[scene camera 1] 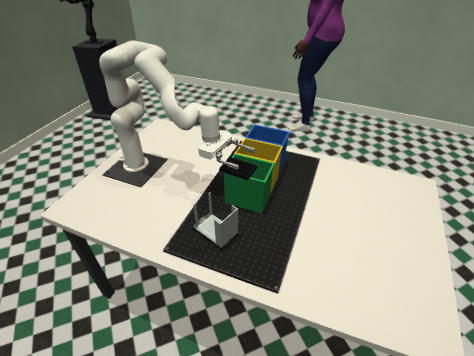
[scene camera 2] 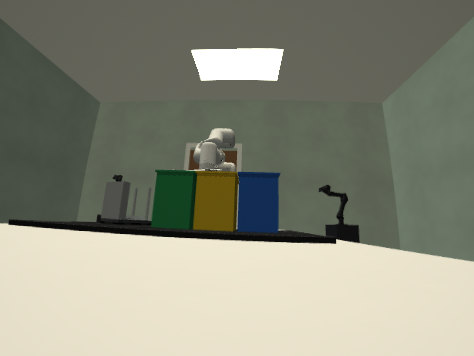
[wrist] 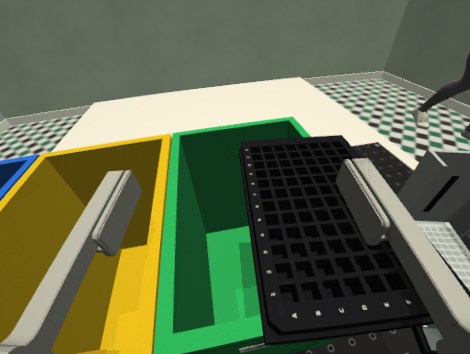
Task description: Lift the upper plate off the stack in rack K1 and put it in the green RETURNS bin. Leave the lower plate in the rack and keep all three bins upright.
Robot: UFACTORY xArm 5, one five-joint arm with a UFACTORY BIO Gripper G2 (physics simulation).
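Frame: origin at the arm's base, x back, y right, z up, level; centimetres.
Where they show: hand at its tool point: (scene camera 1: 241, 157) (wrist: 238, 204); arm's base at its link origin: (scene camera 1: 136, 164).
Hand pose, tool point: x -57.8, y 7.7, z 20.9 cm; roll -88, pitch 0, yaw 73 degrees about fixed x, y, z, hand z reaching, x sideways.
Each offset is from my tool point to the top centre of the thing. Level surfaces: height alone.
The upper plate, a black grid plate @[dx +0.2, dy +4.9, dz -0.8 cm] (scene camera 1: 246, 171) (wrist: 305, 222), lies across the rim of the green bin @[dx -3.6, dy +2.5, dz -2.3 cm] (scene camera 1: 245, 196) (scene camera 2: 173, 200) (wrist: 192, 180), outside its cavity. It covers the bin's rack-side part and overhangs the edge; in scene camera 2 it does not show. My gripper (scene camera 1: 244, 158) (wrist: 240, 206) is open and empty, one finger above the yellow bin @[dx -5.1, dy -10.6, dz -2.3 cm] (scene camera 2: 216, 202) (wrist: 50, 210), the other over the plate; whether it touches is unclear. Rack K1 @[dx +4.6, dy +24.0, dz -5.3 cm] (scene camera 1: 227, 231) (scene camera 2: 115, 200) (wrist: 452, 167) holds the white lower plate @[dx +3.7, dy +24.4, dz -16.9 cm] (scene camera 1: 209, 225) (wrist: 442, 237). All three bins are upright.
The blue bin @[dx -6.6, dy -23.8, dz -2.3 cm] (scene camera 1: 272, 134) (scene camera 2: 258, 202) stands beyond the yellow one, in one row with it. Rack and bins stand on a black perforated mat @[dz -20.3 cm] (scene camera 1: 260, 260) on the white table @[dz -21.6 cm] (scene camera 1: 370, 240). A person (scene camera 1: 320, 60) stands beyond the table.
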